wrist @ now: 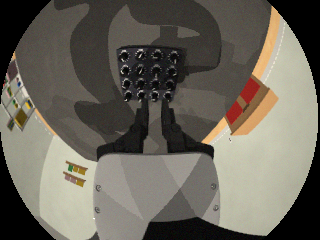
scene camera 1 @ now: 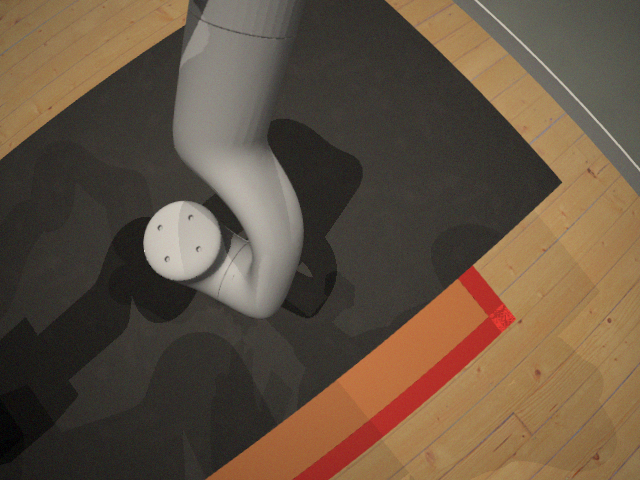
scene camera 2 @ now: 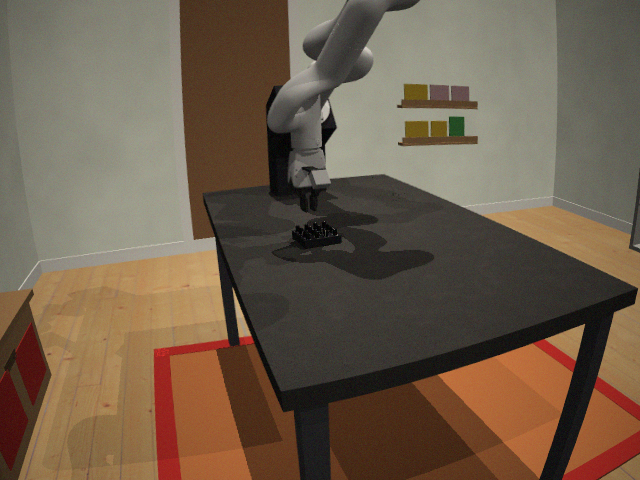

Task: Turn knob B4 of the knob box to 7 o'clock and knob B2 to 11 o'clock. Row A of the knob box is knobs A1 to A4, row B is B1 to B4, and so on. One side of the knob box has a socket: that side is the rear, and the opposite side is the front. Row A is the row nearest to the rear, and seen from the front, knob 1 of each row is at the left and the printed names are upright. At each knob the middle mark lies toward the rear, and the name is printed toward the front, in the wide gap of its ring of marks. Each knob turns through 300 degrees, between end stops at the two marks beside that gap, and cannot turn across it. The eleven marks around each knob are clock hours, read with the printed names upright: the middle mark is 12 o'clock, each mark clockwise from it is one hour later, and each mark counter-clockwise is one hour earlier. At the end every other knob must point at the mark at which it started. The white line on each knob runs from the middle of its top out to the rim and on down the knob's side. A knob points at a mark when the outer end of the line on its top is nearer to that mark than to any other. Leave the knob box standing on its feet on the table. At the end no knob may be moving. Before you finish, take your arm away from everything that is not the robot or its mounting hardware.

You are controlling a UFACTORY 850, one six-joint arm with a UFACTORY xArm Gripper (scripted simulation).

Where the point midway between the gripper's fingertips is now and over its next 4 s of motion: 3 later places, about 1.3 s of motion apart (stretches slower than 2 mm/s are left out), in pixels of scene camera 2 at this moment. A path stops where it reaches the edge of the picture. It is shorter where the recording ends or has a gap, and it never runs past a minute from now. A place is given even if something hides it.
My gripper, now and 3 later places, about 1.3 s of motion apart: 309, 210; 309, 220; 309, 227; 309, 217
